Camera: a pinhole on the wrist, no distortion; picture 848 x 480 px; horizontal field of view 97.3 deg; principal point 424.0 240.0 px. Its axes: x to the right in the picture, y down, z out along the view. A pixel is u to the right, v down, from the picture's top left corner.
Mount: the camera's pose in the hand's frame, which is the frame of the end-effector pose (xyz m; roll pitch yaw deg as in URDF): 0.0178 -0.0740 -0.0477 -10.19 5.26 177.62
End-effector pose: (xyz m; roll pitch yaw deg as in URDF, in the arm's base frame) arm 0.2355 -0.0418 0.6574 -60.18 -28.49 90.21
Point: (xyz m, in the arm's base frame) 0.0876 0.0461 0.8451
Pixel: 125 88
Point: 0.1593 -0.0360 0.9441
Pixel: 190 330
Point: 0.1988 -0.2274 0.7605
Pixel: 646 309
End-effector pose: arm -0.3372 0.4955 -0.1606 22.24 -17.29 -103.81
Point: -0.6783 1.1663 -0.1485
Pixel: 800 426
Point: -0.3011 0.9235 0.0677
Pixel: 730 50
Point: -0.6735 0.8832 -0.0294
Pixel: 597 373
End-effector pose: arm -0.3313 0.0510 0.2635 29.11 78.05 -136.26
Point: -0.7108 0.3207 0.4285
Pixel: 524 414
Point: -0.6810 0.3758 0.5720
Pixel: 653 444
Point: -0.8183 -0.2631 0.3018
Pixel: outside the picture
